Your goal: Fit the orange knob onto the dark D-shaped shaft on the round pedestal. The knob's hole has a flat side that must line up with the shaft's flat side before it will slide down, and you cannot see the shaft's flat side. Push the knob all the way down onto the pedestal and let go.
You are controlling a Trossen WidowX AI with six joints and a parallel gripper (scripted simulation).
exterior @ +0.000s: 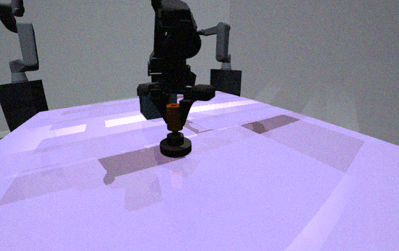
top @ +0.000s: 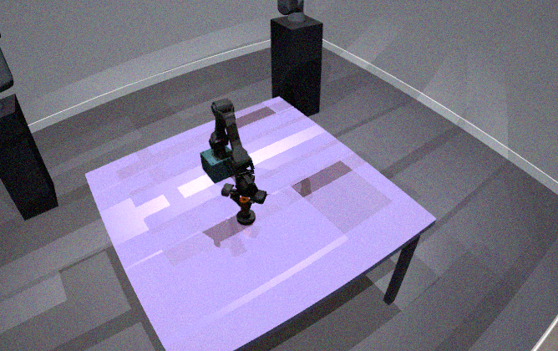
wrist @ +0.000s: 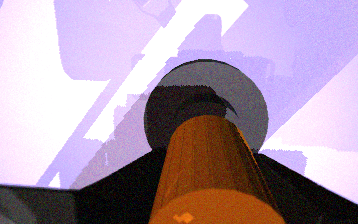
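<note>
My gripper tip is now 2 cm below the orange knob. Also, from my gripper tip: dark round pedestal 4 cm below.
</note>
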